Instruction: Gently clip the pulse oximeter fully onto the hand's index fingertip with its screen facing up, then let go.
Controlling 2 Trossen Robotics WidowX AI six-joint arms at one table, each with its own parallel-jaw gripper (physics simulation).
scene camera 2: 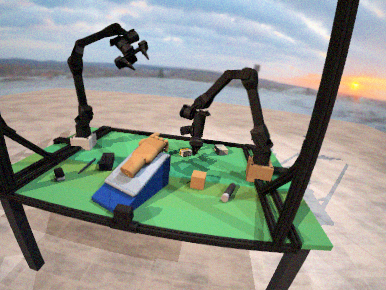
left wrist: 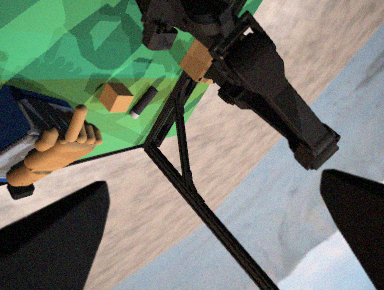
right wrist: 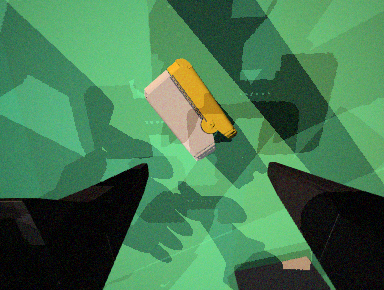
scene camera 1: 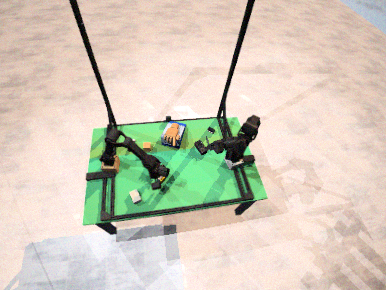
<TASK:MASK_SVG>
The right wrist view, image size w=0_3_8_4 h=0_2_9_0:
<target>my right gripper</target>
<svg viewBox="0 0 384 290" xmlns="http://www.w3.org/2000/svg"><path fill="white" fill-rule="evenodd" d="M148 164L141 163L59 200L0 198L0 290L103 290L144 194L149 177ZM270 162L267 175L276 194L320 262L335 289L384 290L384 197L327 180L277 162Z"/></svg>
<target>pulse oximeter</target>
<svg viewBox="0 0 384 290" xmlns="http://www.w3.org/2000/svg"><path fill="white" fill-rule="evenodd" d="M182 58L175 60L167 70L145 88L144 95L145 99L196 161L200 161L216 150L212 133L218 130L227 138L232 139L238 132L192 65Z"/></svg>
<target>pale block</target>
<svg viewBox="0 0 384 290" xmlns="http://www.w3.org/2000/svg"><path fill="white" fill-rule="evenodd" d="M331 290L307 256L234 272L239 290Z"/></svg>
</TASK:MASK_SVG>
